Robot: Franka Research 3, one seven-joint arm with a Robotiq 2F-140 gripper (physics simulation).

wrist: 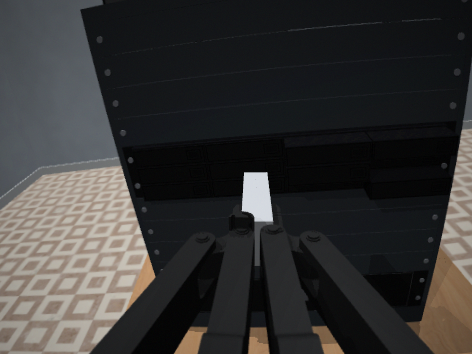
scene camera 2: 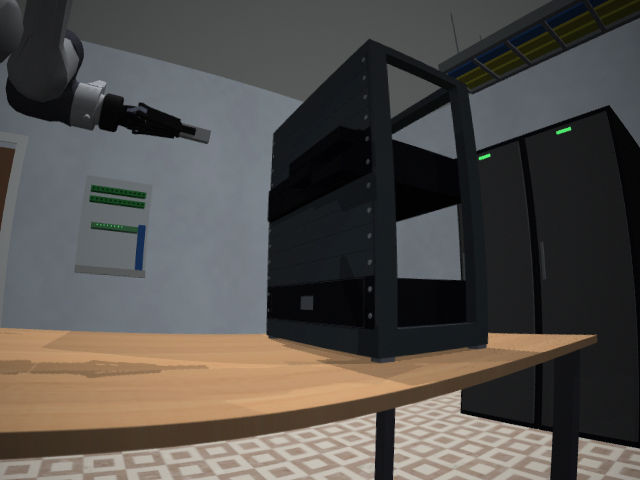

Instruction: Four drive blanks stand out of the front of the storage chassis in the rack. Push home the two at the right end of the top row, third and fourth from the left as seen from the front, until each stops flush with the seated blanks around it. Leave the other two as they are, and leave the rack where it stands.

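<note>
The black storage chassis (scene camera 2: 281,205) (wrist: 172,175) sits in the dark rack (scene camera 2: 385,217) (wrist: 280,107). In the wrist view, the third top-row blank (wrist: 325,153) and the fourth top-row blank (wrist: 407,155) stand out, their upper faces showing. A lower blank (wrist: 407,188) at the right end also stands out. The other protruding blank is too dark to tell. My gripper (scene camera 2: 199,134) (wrist: 255,190) is shut and empty, its pale fingertips together. It hangs in front of the rack, apart from it; in the wrist view its tips overlap the chassis near the second column.
The rack stands on the wooden table (scene camera 2: 206,403). A lower black unit (scene camera 2: 330,304) with a pale label is in the rack. Dark cabinets (scene camera 2: 578,258) stand behind at the right, a cable tray (scene camera 2: 527,64) hangs above, and a panel (scene camera 2: 111,253) is on the wall.
</note>
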